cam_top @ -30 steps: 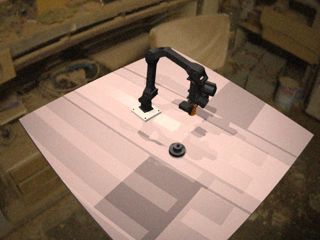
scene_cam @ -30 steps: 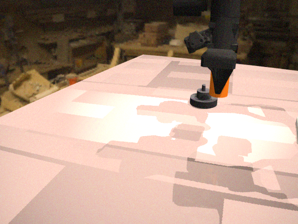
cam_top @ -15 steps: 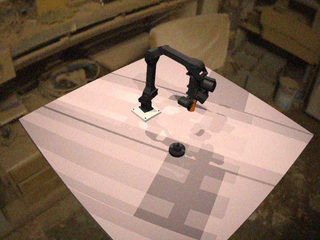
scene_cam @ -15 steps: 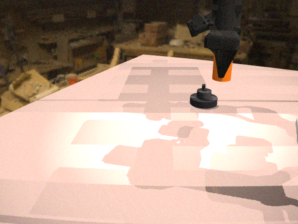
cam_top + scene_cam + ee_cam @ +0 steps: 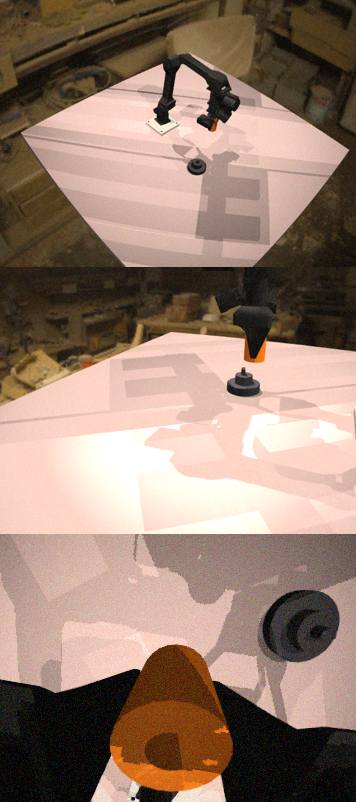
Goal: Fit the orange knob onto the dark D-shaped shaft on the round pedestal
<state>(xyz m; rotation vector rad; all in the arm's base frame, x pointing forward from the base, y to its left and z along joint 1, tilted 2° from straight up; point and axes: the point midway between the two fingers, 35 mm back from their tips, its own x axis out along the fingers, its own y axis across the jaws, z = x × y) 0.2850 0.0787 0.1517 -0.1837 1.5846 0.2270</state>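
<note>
The pedestal lies 70 mm ahead of my gripper tip, 130 mm to the right of it and 110 mm below it. Round my gripper tip: orange knob (20 mm above).
</note>
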